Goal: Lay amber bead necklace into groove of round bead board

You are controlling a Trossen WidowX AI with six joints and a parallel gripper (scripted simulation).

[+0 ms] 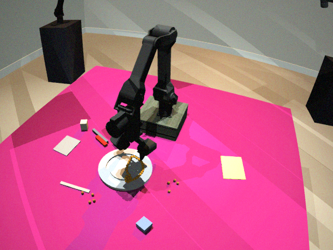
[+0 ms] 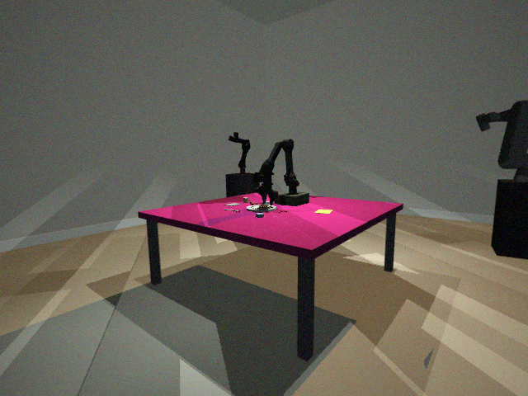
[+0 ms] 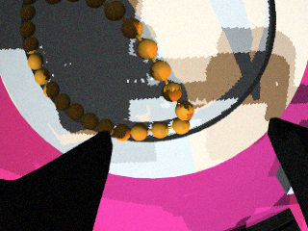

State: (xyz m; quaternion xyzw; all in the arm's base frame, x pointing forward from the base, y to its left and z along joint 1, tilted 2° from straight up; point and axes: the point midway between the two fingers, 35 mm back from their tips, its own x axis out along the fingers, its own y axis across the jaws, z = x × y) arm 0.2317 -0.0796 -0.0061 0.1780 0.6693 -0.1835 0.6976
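Right now my gripper tip is 60 mm short of the round bead board, 10 mm to the left of it and 10 mm above it. From my gripper tip the other things lie so: white block 90 mm behind, 70 mm to the right, 10 mm below; red-handled tool 160 mm to the right, 70 mm behind, 20 mm below; white strip 200 mm ahead, 160 mm to the right, 20 mm below.
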